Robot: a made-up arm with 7 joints. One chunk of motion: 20 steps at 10 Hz.
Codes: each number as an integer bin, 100 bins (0 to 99) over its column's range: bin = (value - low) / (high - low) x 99, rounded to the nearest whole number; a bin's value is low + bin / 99 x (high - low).
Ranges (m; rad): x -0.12..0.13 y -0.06..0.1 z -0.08..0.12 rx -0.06..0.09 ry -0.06..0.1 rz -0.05..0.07
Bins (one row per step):
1: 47 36 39 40 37 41
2: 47 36 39 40 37 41
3: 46 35 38 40 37 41
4: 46 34 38 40 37 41
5: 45 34 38 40 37 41
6: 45 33 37 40 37 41
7: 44 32 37 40 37 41
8: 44 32 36 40 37 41
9: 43 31 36 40 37 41
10: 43 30 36 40 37 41
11: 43 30 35 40 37 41
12: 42 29 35 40 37 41
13: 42 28 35 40 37 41
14: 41 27 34 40 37 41
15: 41 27 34 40 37 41
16: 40 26 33 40 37 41
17: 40 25 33 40 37 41
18: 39 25 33 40 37 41
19: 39 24 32 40 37 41
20: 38 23 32 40 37 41
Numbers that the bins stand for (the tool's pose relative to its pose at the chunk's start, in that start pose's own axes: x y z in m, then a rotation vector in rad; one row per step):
1: -0.0013 -0.0018 -0.0012 0.0006 -0.0002 -0.0003
2: -0.0013 -0.0018 -0.0012 0.0006 -0.0002 -0.0003
3: -0.0038 -0.0034 -0.0032 0.0006 -0.0002 -0.0003
4: -0.0038 -0.0051 -0.0032 0.0006 -0.0002 -0.0003
5: -0.0064 -0.0051 -0.0032 0.0006 -0.0002 -0.0003
6: -0.0064 -0.0067 -0.0053 0.0006 -0.0002 -0.0003
7: -0.0089 -0.0083 -0.0053 0.0006 -0.0002 -0.0003
8: -0.0089 -0.0083 -0.0073 0.0006 -0.0002 -0.0003
9: -0.0114 -0.0099 -0.0073 0.0006 -0.0002 -0.0003
10: -0.0114 -0.0115 -0.0073 0.0006 -0.0002 -0.0003
11: -0.0114 -0.0115 -0.0093 0.0006 -0.0002 -0.0003
12: -0.0139 -0.0131 -0.0093 0.0006 -0.0002 -0.0003
13: -0.0139 -0.0147 -0.0093 0.0006 -0.0002 -0.0003
14: -0.0165 -0.0164 -0.0113 0.0006 -0.0002 -0.0003
15: -0.0165 -0.0164 -0.0113 0.0006 -0.0002 -0.0003
16: -0.0190 -0.0180 -0.0133 0.0006 -0.0002 -0.0003
17: -0.0190 -0.0196 -0.0133 0.0006 -0.0002 -0.0003
18: -0.0215 -0.0196 -0.0133 0.0006 -0.0002 -0.0003
19: -0.0215 -0.0212 -0.0154 0.0006 -0.0002 -0.0003
20: -0.0240 -0.0228 -0.0154 0.0006 -0.0002 -0.0003

